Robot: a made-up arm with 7 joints. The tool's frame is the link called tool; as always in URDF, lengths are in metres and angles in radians. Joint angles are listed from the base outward. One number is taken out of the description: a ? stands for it. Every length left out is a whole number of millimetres.
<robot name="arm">
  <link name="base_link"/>
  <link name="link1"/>
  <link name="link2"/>
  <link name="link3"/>
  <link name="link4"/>
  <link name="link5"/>
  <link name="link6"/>
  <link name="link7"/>
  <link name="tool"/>
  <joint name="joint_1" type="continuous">
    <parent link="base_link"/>
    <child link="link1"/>
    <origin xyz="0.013 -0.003 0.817"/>
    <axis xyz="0 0 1"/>
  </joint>
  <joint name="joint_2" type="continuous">
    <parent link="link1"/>
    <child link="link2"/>
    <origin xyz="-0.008 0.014 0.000" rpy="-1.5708 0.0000 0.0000"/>
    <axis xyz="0 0 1"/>
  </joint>
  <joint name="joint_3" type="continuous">
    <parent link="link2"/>
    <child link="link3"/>
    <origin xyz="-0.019 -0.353 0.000" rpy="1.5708 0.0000 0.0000"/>
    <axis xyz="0 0 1"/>
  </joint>
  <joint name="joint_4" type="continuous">
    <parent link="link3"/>
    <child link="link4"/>
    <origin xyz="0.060 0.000 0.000" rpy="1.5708 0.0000 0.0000"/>
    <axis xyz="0 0 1"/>
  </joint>
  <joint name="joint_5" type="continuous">
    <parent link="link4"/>
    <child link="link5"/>
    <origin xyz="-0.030 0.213 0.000" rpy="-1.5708 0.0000 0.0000"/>
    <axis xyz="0 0 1"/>
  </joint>
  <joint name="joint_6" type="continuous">
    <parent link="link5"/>
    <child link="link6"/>
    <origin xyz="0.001 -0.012 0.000" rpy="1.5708 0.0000 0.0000"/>
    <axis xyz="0 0 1"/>
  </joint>
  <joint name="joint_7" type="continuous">
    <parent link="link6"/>
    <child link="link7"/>
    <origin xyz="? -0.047 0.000" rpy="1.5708 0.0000 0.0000"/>
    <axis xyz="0 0 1"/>
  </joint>
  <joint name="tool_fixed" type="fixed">
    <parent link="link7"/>
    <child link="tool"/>
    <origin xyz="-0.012 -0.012 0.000" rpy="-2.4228 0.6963 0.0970"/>
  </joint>
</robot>
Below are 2 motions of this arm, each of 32 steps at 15 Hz.
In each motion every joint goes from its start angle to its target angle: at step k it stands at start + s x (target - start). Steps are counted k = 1, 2, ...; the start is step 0. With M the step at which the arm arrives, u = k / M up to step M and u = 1 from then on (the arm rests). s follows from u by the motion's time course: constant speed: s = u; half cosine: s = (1 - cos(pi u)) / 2; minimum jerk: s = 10 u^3 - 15 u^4 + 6 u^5.
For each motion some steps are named. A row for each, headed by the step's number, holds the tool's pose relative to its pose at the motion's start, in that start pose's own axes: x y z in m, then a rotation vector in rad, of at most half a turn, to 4 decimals.
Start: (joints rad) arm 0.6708 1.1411 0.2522 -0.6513 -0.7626 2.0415 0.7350
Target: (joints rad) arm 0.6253 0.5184 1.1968 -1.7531 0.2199 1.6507 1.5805
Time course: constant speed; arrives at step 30
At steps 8, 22, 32:
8: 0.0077 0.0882 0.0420 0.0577 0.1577 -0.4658
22: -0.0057 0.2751 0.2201 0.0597 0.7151 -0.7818
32: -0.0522 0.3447 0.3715 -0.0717 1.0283 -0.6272

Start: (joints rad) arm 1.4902 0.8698 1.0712 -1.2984 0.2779 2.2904 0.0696
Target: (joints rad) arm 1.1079 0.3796 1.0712 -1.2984 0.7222 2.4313 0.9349
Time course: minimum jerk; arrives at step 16
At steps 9, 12, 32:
9: 0.0763 0.1458 0.0599 -0.2042 -0.6226 -0.1856
12: 0.0885 0.2098 0.0854 -0.2401 -0.8871 -0.3070
32: 0.0896 0.2323 0.0938 -0.2447 -0.9797 -0.3573

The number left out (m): 0.108
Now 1 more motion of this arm.
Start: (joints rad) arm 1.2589 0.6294 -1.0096 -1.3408 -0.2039 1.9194 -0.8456
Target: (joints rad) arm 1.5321 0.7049 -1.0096 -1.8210 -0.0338 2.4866 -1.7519
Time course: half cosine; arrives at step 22
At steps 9, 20, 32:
9: 0.0174 0.0184 -0.0452 0.2449 0.1439 0.3195
20: 0.0331 0.0627 -0.1134 0.5793 0.4299 0.8507
32: 0.0333 0.0644 -0.1154 0.5883 0.4404 0.8674

